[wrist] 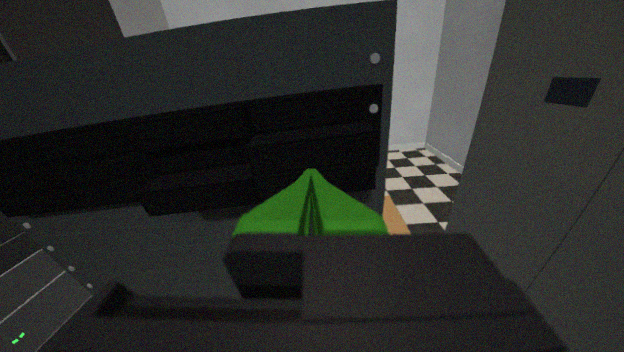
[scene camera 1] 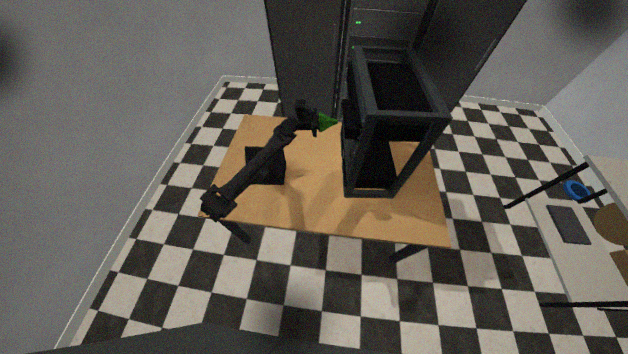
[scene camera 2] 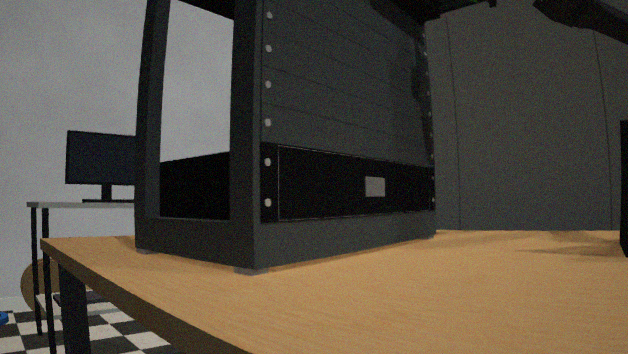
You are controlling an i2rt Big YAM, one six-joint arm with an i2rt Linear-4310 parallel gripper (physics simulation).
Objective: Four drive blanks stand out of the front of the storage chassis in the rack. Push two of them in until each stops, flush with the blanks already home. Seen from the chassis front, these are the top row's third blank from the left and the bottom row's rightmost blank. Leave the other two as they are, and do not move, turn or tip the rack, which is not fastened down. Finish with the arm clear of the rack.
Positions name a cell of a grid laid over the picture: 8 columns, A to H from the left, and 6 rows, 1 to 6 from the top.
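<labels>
Dark rack: visible in wrist view (B3), scene camera 1 (E2), scene camera 2 (E3).
</labels>
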